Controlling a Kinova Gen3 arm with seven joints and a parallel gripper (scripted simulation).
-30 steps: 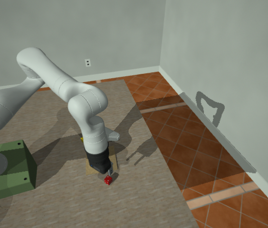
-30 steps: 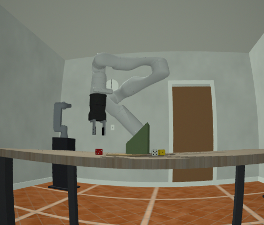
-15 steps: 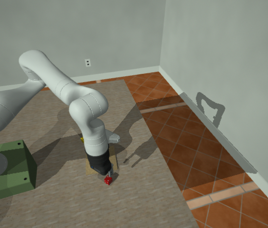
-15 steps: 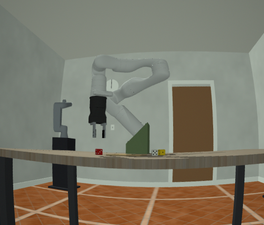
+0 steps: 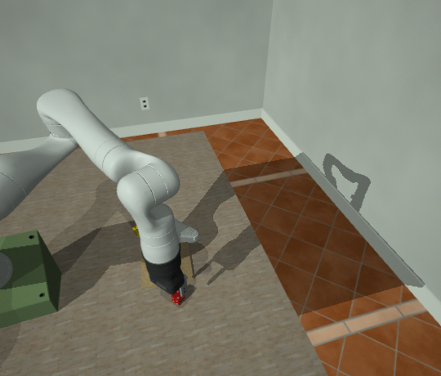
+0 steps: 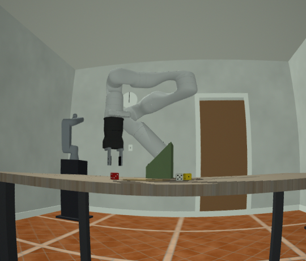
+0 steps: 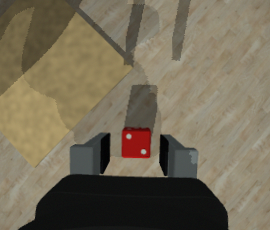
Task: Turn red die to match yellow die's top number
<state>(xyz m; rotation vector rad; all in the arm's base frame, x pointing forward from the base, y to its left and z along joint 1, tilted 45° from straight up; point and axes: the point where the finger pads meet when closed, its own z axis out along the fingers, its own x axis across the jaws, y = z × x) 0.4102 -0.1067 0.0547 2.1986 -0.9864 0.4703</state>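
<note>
Right now the red die is 60 mm below my hand. Also, from my hand: tan mat 20 mm behind, 120 mm to the left, 70 mm below; white die 10 mm behind, 240 mm to the left, 60 mm below; yellow die 80 mm behind, 260 mm to the left, 60 mm below.
</note>
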